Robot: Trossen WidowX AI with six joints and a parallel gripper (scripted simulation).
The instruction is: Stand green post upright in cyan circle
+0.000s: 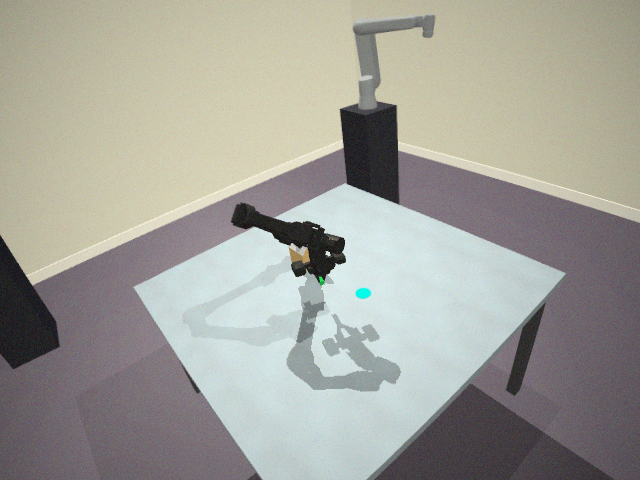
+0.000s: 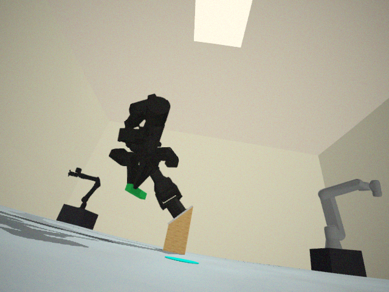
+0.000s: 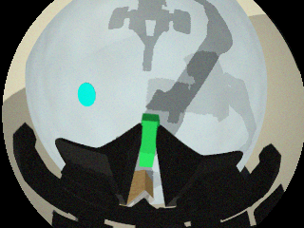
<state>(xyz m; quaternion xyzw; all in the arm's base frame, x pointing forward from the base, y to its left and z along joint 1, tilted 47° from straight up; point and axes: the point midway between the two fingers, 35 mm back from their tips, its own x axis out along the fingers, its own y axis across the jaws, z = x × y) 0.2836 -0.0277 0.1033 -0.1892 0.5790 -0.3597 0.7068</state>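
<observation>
The green post is 2 cm behind my gripper tip and 1 cm to the left of it. From my gripper tip the other things lie so: cyan circle 5 cm ahead, 15 cm to the left, 12 cm below.
</observation>
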